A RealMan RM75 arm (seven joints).
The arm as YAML. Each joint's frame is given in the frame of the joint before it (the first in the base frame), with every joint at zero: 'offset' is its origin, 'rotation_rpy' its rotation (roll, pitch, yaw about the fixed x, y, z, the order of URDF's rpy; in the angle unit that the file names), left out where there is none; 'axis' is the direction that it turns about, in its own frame. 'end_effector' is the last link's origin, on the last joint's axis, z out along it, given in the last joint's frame.
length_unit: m
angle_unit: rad
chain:
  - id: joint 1
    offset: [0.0, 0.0, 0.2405]
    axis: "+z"
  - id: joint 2
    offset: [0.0, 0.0, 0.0]
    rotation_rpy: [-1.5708, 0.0, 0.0]
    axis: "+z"
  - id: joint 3
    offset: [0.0, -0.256, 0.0]
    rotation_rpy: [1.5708, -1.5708, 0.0]
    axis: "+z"
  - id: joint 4
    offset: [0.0, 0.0, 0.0]
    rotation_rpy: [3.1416, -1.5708, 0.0]
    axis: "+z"
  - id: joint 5
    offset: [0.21, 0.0, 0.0]
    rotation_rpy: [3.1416, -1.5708, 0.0]
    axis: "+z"
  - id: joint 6
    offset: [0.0, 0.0, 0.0]
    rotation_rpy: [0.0, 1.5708, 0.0]
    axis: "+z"
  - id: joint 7
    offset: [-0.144, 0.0, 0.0]
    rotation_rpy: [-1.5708, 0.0, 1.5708]
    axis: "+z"
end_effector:
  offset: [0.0, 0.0, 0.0]
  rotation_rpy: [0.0, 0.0, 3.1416]
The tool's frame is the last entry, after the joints.
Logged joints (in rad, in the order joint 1, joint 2, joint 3, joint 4, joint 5, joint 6, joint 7), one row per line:
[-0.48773, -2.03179, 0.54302, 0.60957, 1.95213, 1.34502, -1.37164]
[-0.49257, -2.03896, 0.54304, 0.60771, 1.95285, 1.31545, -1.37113]
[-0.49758, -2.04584, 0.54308, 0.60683, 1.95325, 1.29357, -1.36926]
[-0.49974, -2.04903, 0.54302, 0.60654, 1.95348, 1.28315, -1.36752]
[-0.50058, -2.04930, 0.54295, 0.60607, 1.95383, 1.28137, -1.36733]
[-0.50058, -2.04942, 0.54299, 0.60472, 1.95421, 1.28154, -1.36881]
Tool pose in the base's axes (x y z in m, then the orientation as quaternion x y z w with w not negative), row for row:
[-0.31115, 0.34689, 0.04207, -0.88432, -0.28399, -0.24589, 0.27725]
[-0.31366, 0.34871, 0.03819, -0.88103, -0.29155, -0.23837, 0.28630]
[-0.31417, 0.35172, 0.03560, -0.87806, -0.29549, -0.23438, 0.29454]
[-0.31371, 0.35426, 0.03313, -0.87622, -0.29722, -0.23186, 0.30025]
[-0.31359, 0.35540, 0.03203, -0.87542, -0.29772, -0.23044, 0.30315]
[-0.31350, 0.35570, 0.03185, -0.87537, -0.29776, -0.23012, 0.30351]
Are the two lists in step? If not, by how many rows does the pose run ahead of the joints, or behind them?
The pose runs 1 row behind the joints: the pose in row i belongs to the joints in row i - 1.
